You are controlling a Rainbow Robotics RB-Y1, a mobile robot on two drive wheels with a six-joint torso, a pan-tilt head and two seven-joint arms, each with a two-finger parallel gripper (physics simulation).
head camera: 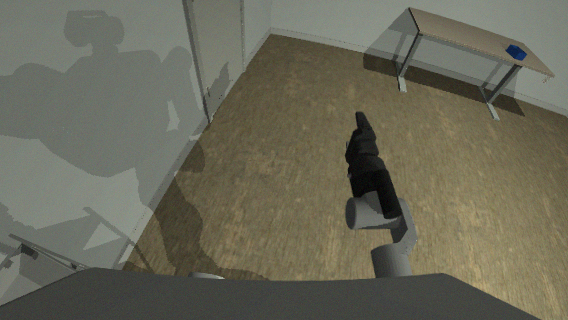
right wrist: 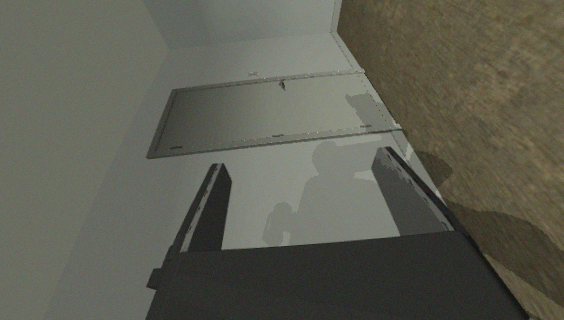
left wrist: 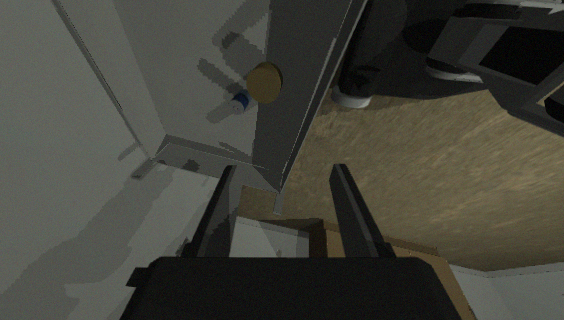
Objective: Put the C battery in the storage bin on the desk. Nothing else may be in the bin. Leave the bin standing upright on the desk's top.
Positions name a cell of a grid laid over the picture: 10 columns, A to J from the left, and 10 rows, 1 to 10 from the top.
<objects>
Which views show my left gripper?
The left wrist view only.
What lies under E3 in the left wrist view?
A brown cylinder.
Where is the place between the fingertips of my right gripper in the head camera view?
At G5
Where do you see a grey cart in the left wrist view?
D3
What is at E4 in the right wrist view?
A door.
</objects>
